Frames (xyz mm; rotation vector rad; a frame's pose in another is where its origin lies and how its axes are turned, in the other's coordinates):
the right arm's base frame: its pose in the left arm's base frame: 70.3 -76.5 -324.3 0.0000 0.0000 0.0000
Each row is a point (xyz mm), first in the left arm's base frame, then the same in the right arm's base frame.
Working: the left arm's base frame: its pose in the right arm's base frame: -70.3 76.5 324.3 0.0000 0.0000 0.0000

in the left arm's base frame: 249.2 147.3 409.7
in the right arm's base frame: 178.9 223.8 734.0
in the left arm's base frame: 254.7 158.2 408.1
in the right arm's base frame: 184.4 234.7 732.4
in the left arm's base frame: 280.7 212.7 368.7
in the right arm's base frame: 210.4 289.2 693.0
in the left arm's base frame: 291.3 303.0 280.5
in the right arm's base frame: 221.0 379.5 604.8
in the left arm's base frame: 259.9 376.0 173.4
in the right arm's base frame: 189.6 452.5 497.7
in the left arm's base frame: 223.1 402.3 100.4
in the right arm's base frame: 152.8 478.8 424.7
